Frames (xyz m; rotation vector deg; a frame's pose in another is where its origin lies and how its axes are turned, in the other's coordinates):
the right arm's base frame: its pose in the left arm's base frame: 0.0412 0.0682 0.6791 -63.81 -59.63 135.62
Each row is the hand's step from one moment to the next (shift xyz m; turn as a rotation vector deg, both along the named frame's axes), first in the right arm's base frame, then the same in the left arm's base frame.
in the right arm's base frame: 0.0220 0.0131 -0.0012 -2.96 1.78 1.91
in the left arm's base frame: -0.0130 0.0038 -0.0217 0.47 -3.77 1.08
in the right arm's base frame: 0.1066 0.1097 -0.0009 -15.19 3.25 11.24
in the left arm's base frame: -0.0661 -0.0152 -0.1371 1.20 -16.01 10.48
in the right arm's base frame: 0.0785 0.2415 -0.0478 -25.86 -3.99 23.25
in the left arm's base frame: -0.0101 -0.0981 -0.2388 -1.26 -22.74 26.58
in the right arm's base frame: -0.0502 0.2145 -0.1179 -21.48 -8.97 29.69
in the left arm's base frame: 0.1259 -0.1175 -0.1810 -9.08 -20.00 30.67
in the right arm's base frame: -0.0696 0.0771 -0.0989 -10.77 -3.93 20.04
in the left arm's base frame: 0.1217 -0.0438 -0.0621 -8.49 -12.88 17.18
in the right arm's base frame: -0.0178 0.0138 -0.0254 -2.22 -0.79 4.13
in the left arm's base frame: 0.0311 -0.0071 -0.0116 -1.75 -2.67 3.53
